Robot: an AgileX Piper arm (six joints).
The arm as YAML. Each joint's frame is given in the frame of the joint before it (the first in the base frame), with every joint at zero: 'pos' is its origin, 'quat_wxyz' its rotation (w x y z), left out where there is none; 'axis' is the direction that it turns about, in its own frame. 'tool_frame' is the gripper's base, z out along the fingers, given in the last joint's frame.
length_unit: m
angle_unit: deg
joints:
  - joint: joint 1
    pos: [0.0, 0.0, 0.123]
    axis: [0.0, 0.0, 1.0]
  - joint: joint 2
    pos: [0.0, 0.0, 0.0]
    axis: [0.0, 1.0, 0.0]
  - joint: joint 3
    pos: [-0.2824, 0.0, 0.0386]
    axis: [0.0, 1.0, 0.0]
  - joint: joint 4
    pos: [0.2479, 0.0, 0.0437]
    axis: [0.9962, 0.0, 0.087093]
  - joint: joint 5
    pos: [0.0, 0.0, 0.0]
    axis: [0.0, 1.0, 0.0]
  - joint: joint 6
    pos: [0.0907, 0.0, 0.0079]
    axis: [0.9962, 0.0, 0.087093]
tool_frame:
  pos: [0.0, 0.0, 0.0]
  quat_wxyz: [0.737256, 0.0, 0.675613, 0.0]
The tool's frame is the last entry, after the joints.
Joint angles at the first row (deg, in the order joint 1, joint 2, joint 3, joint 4, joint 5, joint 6):
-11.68, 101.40, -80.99, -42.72, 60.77, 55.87
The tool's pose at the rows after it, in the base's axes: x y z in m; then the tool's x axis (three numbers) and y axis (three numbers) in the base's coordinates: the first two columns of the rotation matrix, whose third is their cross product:
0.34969 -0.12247 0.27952 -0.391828 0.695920 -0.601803 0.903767 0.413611 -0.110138
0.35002 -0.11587 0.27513 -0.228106 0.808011 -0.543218 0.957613 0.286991 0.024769
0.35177 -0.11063 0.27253 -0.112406 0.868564 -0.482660 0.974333 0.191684 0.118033
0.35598 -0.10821 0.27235 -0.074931 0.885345 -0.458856 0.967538 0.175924 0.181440
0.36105 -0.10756 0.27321 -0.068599 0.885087 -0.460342 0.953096 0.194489 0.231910
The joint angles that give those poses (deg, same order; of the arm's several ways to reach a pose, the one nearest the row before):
-11.67, 101.20, -81.84, -37.85, 61.65, 65.94
-11.67, 101.20, -81.84, -32.17, 61.57, 74.16
-11.67, 101.20, -81.84, -27.91, 60.66, 79.62
-11.68, 101.20, -81.84, -26.05, 58.05, 81.13
-11.67, 101.25, -81.84, -25.69, 54.84, 81.29

